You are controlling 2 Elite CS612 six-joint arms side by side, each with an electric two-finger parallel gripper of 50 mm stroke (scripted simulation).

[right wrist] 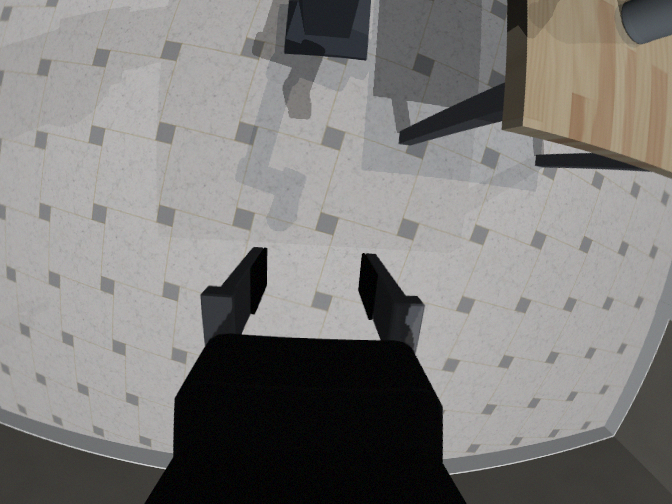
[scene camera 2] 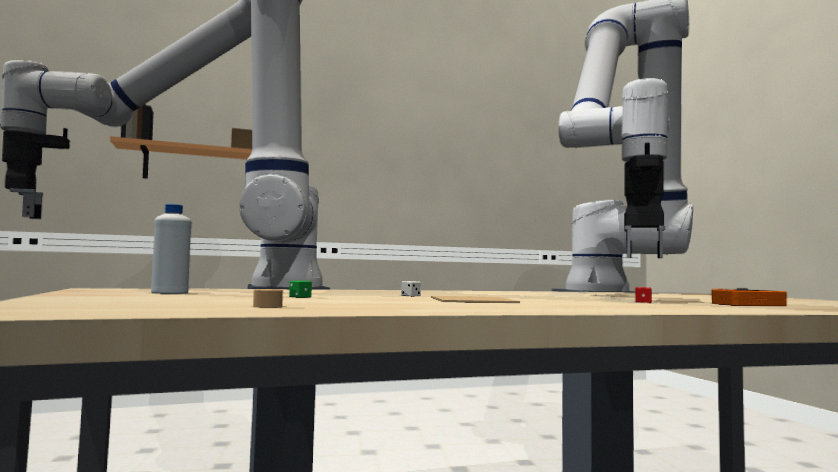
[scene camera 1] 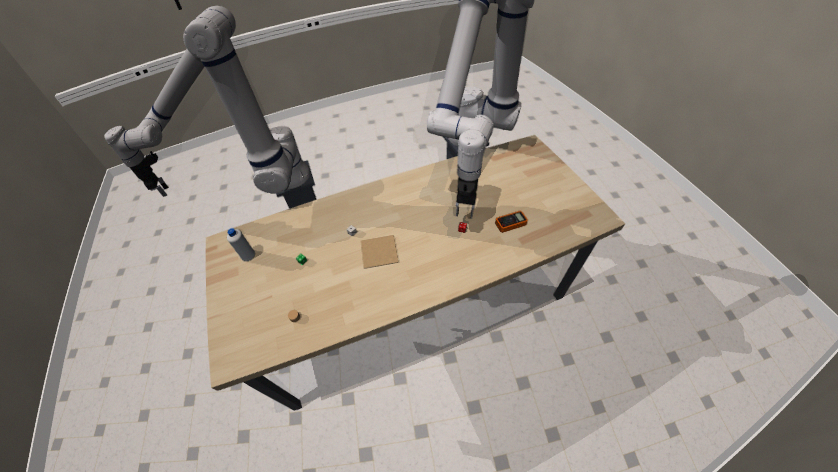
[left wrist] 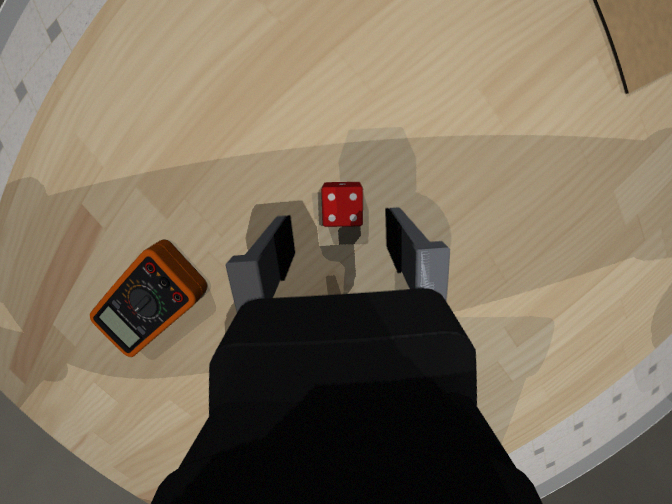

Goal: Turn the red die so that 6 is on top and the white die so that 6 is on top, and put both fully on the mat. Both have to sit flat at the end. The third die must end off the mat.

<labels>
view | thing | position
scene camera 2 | my left gripper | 644, 258
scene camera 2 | my right gripper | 31, 217
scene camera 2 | orange multimeter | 741, 296
</labels>
